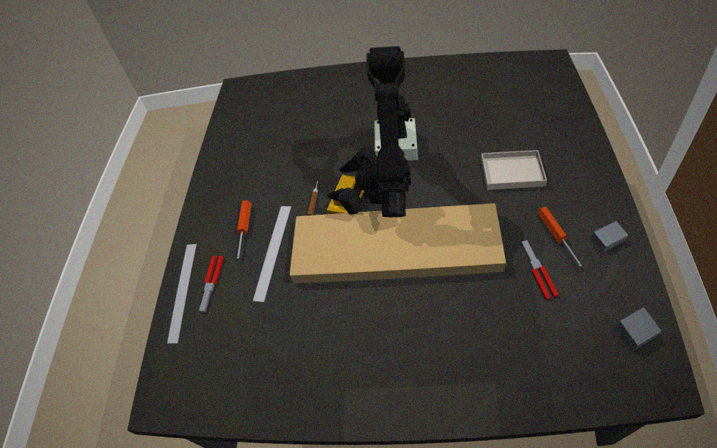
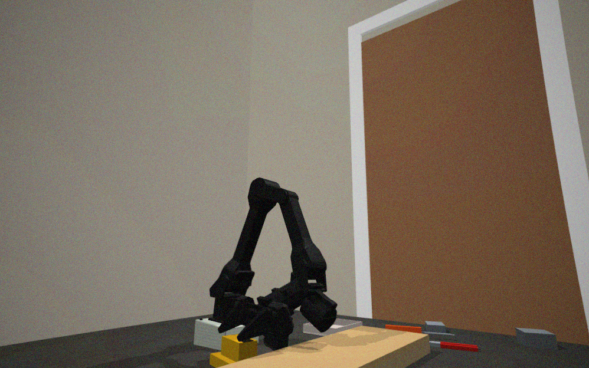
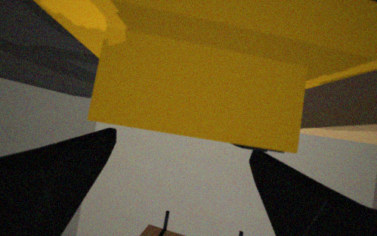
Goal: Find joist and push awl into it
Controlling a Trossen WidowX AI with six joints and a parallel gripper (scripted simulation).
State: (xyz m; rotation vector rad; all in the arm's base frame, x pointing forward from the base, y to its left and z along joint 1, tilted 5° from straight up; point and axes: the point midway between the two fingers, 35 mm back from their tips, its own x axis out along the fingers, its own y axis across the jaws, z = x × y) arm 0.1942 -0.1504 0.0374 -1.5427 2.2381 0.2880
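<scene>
Now: gripper tip 20 mm short of the yellow stud finder, 20 mm to the right of it and 20 mm above it. The rest, counted from my gripper tip: white tray 20 mm behind, 490 mm to the left, 50 mm below; then awl 20 mm behind, 70 mm to the right, 60 mm below.
</scene>
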